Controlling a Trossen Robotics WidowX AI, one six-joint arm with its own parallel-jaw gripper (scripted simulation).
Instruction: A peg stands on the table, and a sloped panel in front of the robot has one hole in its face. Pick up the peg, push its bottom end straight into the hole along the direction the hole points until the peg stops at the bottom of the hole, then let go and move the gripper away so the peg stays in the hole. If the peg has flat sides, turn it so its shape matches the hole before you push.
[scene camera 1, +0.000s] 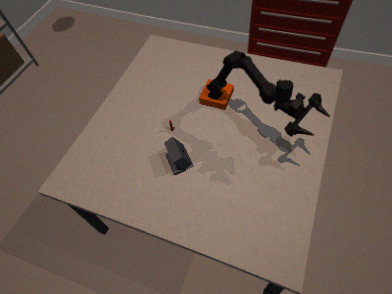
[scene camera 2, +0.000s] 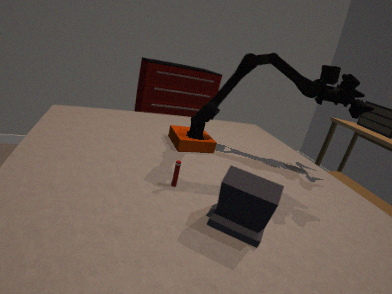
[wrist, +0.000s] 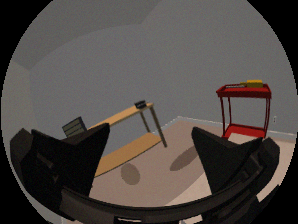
Scene:
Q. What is my gripper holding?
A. Nothing.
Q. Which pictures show my gripper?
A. Scene camera 1, scene camera 2 and the wrist view: all of them.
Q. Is my gripper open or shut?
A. Open.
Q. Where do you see my gripper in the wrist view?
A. At 152, 129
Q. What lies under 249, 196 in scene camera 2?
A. A dark sloped panel.

